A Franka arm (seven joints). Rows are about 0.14 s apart.
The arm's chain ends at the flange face. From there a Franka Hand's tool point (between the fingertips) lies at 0.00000 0.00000 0.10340 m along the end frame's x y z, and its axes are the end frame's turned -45 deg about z.
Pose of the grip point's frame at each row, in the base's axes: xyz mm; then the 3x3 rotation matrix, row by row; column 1 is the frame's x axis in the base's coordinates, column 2 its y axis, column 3 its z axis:
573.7 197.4 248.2; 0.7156 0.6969 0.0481; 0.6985 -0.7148 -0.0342; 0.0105 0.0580 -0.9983
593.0 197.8 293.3; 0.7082 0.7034 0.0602; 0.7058 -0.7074 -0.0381; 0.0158 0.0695 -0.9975
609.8 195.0 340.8; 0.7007 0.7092 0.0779; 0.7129 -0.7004 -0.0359; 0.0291 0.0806 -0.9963
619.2 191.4 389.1; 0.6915 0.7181 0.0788; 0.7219 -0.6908 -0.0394; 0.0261 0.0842 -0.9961
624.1 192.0 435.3; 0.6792 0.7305 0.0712; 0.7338 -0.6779 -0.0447; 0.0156 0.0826 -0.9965
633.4 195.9 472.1; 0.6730 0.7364 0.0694; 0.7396 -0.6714 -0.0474; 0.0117 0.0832 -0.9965
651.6 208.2 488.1; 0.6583 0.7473 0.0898; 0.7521 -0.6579 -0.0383; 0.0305 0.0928 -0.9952
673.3 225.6 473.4; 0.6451 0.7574 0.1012; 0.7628 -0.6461 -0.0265; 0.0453 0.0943 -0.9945
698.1 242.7 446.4; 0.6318 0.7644 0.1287; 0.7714 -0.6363 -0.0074; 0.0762 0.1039 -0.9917
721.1 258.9 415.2; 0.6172 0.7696 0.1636; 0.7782 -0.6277 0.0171; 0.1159 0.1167 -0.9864
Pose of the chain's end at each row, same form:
568.7 200.9 351.4; 0.9988 -0.0132 0.0481; -0.0115 -0.9994 -0.0342; 0.0484 0.0336 -0.9983
586.8 201.7 396.4; 0.9982 -0.0034 0.0602; -0.0011 -0.9993 -0.0381; 0.0603 0.0380 -0.9975
601.7 198.7 443.8; 0.9969 0.0060 0.0779; 0.0088 -0.9994 -0.0359; 0.0776 0.0364 -0.9963
611.1 195.5 492.1; 0.9967 0.0188 0.0788; 0.0220 -0.9989 -0.0394; 0.0780 0.0411 -0.9961
616.7 196.6 538.3; 0.9968 0.0363 0.0712; 0.0395 -0.9982 -0.0447; 0.0694 0.0474 -0.9965
626.2 200.8 575.1; 0.9966 0.0448 0.0694; 0.0482 -0.9977 -0.0474; 0.0671 0.0506 -0.9965
642.3 212.2 591.0; 0.9939 0.0629 0.0898; 0.0666 -0.9970 -0.0383; 0.0872 0.0441 -0.9952
662.8 228.3 576.2; 0.9917 0.0794 0.1012; 0.0825 -0.9962 -0.0265; 0.0987 0.0346 -0.9945
684.8 243.5 548.9; 0.9873 0.0938 0.1287; 0.0955 -0.9954 -0.0074; 0.1273 0.0196 -0.9917
704.2 257.1 517.2; 0.9806 0.1078 0.1636; 0.1064 -0.9941 0.0171; 0.1645 0.0006 -0.9864

